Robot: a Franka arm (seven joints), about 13 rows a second.
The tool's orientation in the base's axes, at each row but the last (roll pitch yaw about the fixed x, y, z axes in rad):
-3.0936 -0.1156 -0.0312
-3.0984 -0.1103 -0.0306
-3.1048 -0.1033 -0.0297
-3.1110 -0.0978 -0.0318
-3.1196 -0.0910 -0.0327
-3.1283 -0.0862 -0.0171
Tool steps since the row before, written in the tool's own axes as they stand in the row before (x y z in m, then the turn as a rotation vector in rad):
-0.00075 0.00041 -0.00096 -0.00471 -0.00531 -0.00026
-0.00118 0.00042 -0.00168 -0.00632 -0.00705 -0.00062
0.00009 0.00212 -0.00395 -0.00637 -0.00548 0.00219
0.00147 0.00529 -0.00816 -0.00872 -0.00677 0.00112
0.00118 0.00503 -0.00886 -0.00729 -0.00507 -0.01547
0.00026 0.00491 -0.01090 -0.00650 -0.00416 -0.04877
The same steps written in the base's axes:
-0.00087 -0.00043 0.00085 -0.00457 0.00544 -0.00003
-0.00137 -0.00045 0.00152 -0.00617 0.00721 0.00022
-0.00038 -0.00225 0.00386 -0.00596 0.00574 -0.00263
0.00051 -0.00556 0.00810 -0.00837 0.00707 -0.00176
0.00021 -0.00523 0.00882 -0.00852 0.00501 0.01485
-0.00076 -0.00504 0.01082 -0.01062 0.00369 0.04808

